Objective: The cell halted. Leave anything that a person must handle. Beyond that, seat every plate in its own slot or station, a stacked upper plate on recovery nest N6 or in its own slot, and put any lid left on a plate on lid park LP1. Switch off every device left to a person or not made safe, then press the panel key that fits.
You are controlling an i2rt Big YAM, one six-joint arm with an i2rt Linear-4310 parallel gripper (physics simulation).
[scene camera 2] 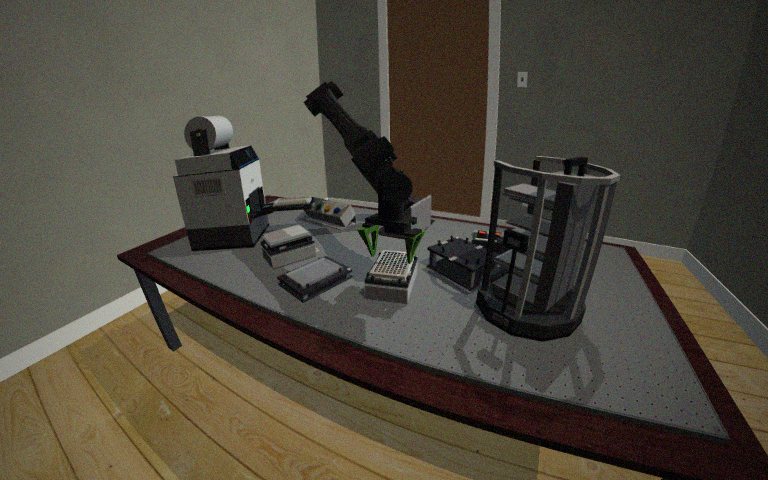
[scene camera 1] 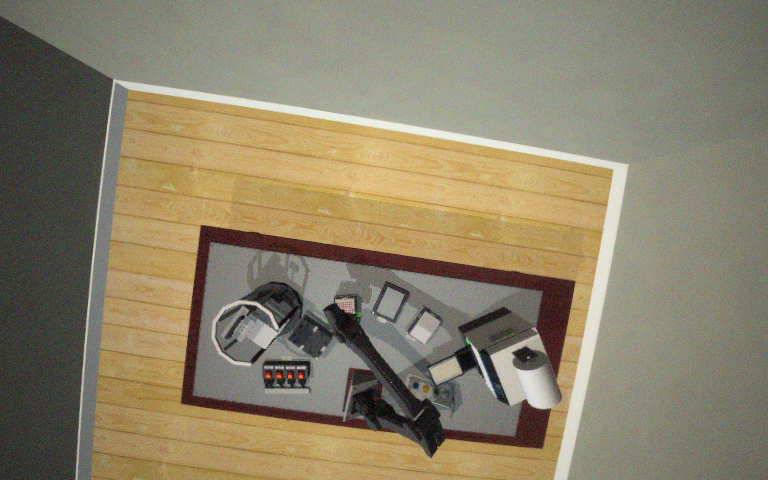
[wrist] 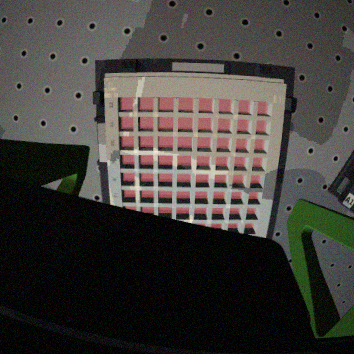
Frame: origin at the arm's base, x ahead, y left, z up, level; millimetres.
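Seen in the pictures: gripper, fingertip midpoint: (scene camera 2: 391,259) (scene camera 1: 344,310) (wrist: 197,187); arm's base at its link origin: (scene camera 2: 407,210) (scene camera 1: 360,400).
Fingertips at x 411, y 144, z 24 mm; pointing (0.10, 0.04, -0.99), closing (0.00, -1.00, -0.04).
Observation:
Offsets run from my fingertips to a thing's top centre. "*": to the spot under its first point.
My gripper (scene camera 1: 343,316) (scene camera 2: 391,257) (wrist: 197,187) is open and empty, its green fingers on both sides of a pale plate with pink wells @(dz -16, dx -17, dy -3 mm) (scene camera 1: 346,303) (scene camera 2: 391,264) (wrist: 195,135). The plate lies in a dark-edged holder on a light block; my gripper body hides its near part in the wrist view. The dark-framed lid park LP1 @(* dz -52, dx +59, dy -197 mm) (scene camera 1: 390,302) (scene camera 2: 315,274) has a grey top; whether a lid lies there is unclear. A light-topped plate @(dz -3, dx -17, dy -368 mm) (scene camera 1: 425,324) (scene camera 2: 289,234) sits on another nest. Several switches (scene camera 1: 284,374) (scene camera 2: 488,233) glow orange-red. The key panel @(dz -2, dx -332, dy -454 mm) (scene camera 1: 424,388) (scene camera 2: 329,210) has coloured keys.
A white device (scene camera 1: 509,367) (scene camera 2: 212,198) with a roll on top, a green light and an extended tray stands at one end. A dark posted device @(dz -10, dx -167, dy +133 mm) (scene camera 1: 310,335) (scene camera 2: 459,254) and a tall round rack (scene camera 1: 214,333) (scene camera 2: 532,328) holding plates stand towards the other end.

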